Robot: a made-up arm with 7 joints. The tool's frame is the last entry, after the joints. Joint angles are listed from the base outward.
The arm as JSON. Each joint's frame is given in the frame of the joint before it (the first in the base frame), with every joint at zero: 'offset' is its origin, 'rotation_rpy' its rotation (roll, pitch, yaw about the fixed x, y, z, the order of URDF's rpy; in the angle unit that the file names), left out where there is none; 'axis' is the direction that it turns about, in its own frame. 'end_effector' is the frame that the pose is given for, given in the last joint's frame.
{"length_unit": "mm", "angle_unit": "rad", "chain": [
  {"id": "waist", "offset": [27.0, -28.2, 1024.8], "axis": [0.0, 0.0, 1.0]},
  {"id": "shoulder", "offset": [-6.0, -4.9, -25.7], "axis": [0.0, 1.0, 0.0]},
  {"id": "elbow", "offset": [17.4, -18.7, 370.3], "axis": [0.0, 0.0, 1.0]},
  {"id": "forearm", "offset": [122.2, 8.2, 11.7], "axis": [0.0, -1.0, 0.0]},
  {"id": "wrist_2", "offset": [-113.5, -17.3, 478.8], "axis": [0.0, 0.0, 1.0]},
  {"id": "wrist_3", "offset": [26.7, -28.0, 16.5], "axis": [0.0, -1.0, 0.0]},
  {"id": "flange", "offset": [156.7, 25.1, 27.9], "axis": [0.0, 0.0, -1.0]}
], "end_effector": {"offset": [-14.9, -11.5, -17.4], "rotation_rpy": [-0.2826, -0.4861, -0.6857]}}
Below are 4 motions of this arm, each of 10 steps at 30 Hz.
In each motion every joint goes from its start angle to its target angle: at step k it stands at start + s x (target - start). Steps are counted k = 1, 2, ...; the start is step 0. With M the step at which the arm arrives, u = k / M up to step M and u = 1 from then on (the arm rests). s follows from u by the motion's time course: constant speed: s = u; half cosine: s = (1 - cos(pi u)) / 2; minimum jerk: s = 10 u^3 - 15 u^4 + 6 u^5.
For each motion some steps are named. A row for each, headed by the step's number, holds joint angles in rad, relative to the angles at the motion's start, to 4 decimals.
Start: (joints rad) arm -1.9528 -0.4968 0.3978 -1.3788 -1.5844 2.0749 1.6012
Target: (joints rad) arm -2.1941 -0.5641 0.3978 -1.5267 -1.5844 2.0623 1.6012
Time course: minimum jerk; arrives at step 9
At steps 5, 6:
5: -0.1456 -0.0406 0.0000 -0.0892 0.0000 -0.0076 0.0000
6: -0.1907 -0.0532 0.0000 -0.1169 0.0000 -0.0100 0.0000

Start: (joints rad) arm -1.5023 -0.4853 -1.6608 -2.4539 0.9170 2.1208 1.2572
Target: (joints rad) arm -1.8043 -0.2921 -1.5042 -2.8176 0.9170 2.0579 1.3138
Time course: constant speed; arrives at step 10
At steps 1, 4, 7, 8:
1: -0.0302 0.0193 0.0157 -0.0364 0.0000 -0.0063 0.0057
4: -0.1208 0.0773 0.0626 -0.1455 0.0000 -0.0252 0.0226
7: -0.2114 0.1352 0.1096 -0.2546 0.0000 -0.0440 0.0396
8: -0.2416 0.1546 0.1253 -0.2910 0.0000 -0.0503 0.0453

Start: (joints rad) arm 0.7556 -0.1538 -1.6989 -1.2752 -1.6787 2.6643 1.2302
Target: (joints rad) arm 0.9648 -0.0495 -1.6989 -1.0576 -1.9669 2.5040 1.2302
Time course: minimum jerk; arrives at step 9
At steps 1, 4, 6, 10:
1: 0.0024 0.0012 0.0000 0.0025 -0.0033 -0.0018 0.0000
4: 0.0830 0.0414 0.0000 0.0863 -0.1143 -0.0636 0.0000
6: 0.1653 0.0824 0.0000 0.1719 -0.2277 -0.1267 0.0000
10: 0.2092 0.1043 0.0000 0.2176 -0.2882 -0.1603 0.0000

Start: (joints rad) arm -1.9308 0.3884 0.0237 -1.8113 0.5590 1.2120 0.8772
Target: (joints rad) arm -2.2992 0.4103 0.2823 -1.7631 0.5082 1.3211 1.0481
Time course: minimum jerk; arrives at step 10
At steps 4, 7, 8, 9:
4: -0.1169 0.0070 0.0821 0.0153 -0.0161 0.0346 0.0543
7: -0.3083 0.0183 0.2164 0.0403 -0.0425 0.0913 0.1430
8: -0.3471 0.0206 0.2436 0.0454 -0.0479 0.1028 0.1610
9: -0.3652 0.0217 0.2564 0.0478 -0.0504 0.1082 0.1694

